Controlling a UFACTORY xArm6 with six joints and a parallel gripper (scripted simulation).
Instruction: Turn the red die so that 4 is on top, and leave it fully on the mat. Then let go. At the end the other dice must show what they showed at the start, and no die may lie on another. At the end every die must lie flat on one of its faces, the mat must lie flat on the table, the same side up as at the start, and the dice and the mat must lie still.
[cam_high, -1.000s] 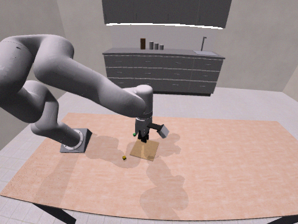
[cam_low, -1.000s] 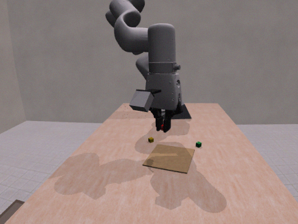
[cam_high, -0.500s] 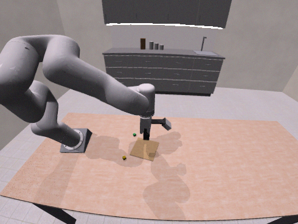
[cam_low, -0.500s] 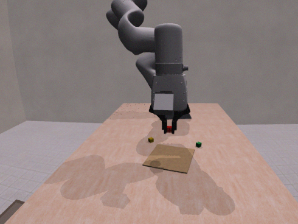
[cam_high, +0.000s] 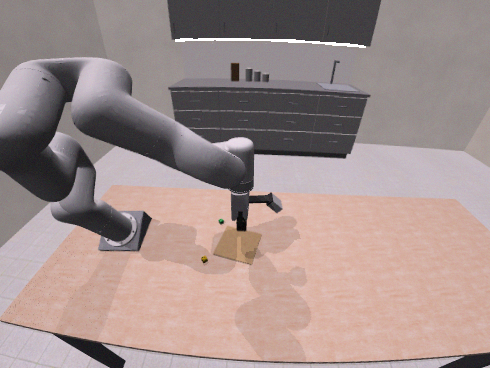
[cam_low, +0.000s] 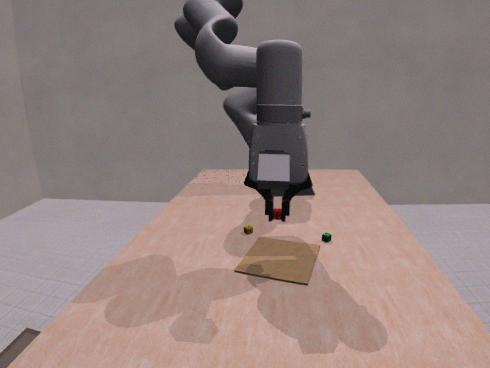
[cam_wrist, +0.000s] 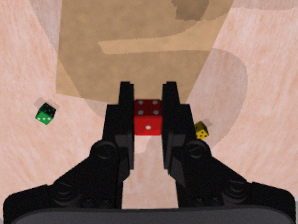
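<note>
The mat lies 1 cm behind my hand, 1 cm to the left of it and 11 cm below it. Also, from my hand: green die (10 cm behind, 10 cm to the left, 11 cm below); red die (1 cm behind, 1 cm below); yellow die (12 cm behind, 8 cm to the right, 11 cm below).
</note>
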